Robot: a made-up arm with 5 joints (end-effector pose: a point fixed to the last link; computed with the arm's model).
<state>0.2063 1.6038 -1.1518 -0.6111 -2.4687</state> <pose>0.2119 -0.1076 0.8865 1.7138 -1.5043 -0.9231</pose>
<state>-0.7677 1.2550 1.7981 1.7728 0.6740</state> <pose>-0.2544 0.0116 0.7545 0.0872 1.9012 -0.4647</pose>
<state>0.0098 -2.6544 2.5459 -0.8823 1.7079</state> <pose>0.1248 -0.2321 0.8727 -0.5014 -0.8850 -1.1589</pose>
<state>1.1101 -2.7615 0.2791 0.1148 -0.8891</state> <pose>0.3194 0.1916 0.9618 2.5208 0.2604 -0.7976</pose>
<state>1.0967 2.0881 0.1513 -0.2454 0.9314</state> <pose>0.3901 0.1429 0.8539 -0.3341 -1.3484 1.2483</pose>
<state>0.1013 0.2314 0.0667 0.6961 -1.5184</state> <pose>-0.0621 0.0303 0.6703 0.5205 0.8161 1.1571</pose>
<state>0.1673 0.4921 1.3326 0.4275 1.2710</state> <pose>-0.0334 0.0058 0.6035 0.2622 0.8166 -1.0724</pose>
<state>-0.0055 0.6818 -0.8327 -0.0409 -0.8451</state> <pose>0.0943 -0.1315 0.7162 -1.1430 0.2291 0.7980</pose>
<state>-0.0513 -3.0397 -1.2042 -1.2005 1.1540</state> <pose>0.0865 0.0158 0.7037 -0.7279 -0.0535 2.7764</pose>
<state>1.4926 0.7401 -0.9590 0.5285 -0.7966</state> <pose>0.3563 0.0930 0.7539 -1.4643 -0.5117 1.4955</pose>
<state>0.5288 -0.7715 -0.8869 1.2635 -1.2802</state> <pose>-0.0259 0.0762 0.7863 0.5782 1.3627 0.5942</pose>
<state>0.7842 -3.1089 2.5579 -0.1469 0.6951</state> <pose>0.3048 -0.1296 0.8010 -0.7449 -0.0030 0.0584</pose>
